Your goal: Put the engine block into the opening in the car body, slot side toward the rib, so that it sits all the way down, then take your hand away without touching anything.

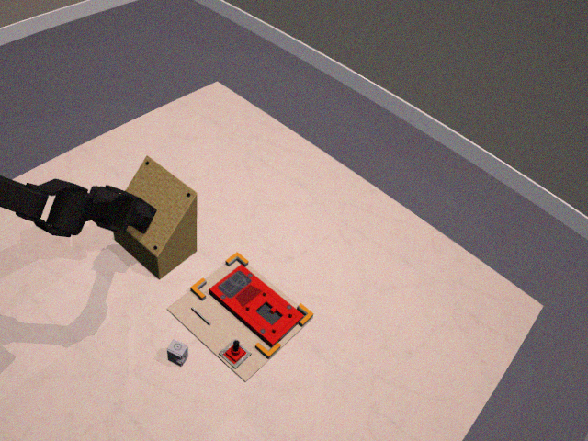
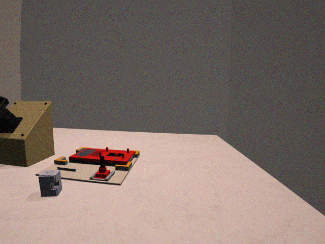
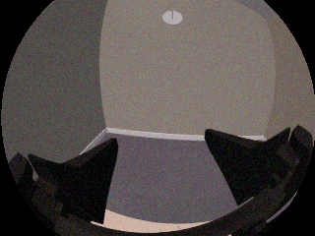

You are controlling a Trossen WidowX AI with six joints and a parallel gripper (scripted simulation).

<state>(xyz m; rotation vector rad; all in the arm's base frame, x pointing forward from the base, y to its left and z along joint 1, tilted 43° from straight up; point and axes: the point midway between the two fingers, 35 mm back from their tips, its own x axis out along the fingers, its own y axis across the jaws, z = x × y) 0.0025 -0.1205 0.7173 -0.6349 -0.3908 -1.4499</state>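
The grey engine block is 540 mm below my gripper tip, 450 mm to the left of it and 290 mm ahead of it. From my gripper tip the other things lie so: black peg: 540 mm to the left, 530 mm below, 370 mm ahead.
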